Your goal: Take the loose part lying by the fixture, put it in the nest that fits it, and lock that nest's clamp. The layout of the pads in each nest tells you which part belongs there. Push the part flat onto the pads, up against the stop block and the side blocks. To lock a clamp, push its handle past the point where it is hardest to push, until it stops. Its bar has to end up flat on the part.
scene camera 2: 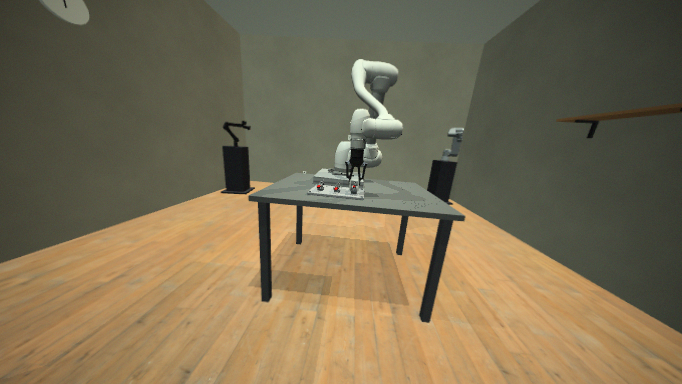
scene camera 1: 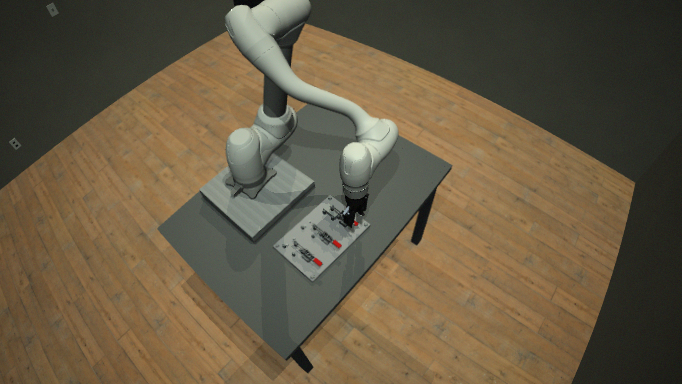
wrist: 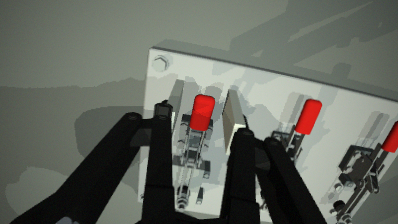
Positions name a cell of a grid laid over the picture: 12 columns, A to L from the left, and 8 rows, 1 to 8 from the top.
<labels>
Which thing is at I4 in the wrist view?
A plate.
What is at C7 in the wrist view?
My gripper.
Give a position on a part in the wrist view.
F7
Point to a red clamp handle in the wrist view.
G4
</labels>
